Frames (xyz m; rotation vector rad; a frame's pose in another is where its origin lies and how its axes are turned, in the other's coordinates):
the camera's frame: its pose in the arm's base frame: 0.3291 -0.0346 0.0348 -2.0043 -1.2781 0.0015
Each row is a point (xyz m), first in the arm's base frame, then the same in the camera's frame.
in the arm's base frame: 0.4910 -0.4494 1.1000
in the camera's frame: 0.1528 -0.4030 -1.0710
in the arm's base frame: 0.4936 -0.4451 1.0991
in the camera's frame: 0.1571 -0.4014 -1.0689
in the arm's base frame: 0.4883 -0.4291 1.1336
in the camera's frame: 0.1798 -0.4293 -1.0825
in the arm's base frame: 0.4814 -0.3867 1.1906
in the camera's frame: 0.2306 -0.4775 -1.0963
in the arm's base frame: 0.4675 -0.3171 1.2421
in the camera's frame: 0.2971 -0.5340 -1.0877
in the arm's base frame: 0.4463 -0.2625 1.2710
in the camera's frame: 0.3398 -0.5797 -1.0688
